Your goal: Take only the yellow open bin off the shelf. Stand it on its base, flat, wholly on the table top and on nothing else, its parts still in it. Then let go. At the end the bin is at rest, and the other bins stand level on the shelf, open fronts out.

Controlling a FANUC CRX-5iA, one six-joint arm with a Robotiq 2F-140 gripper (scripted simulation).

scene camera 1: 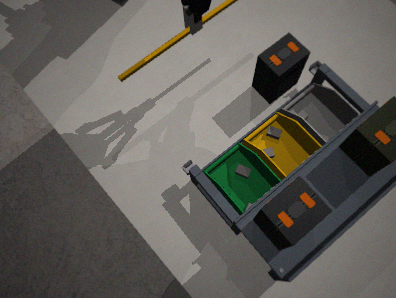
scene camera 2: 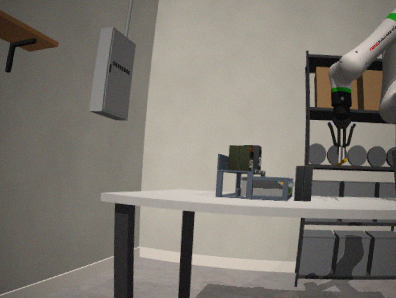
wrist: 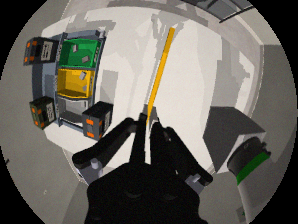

Labels:
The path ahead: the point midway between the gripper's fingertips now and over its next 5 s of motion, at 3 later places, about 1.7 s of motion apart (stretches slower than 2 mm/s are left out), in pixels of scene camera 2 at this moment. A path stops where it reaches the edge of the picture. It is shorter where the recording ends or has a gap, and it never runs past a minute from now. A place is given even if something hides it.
My gripper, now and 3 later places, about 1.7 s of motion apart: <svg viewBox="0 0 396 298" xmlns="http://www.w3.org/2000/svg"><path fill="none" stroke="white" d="M341 163L340 175L338 191L338 198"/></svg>

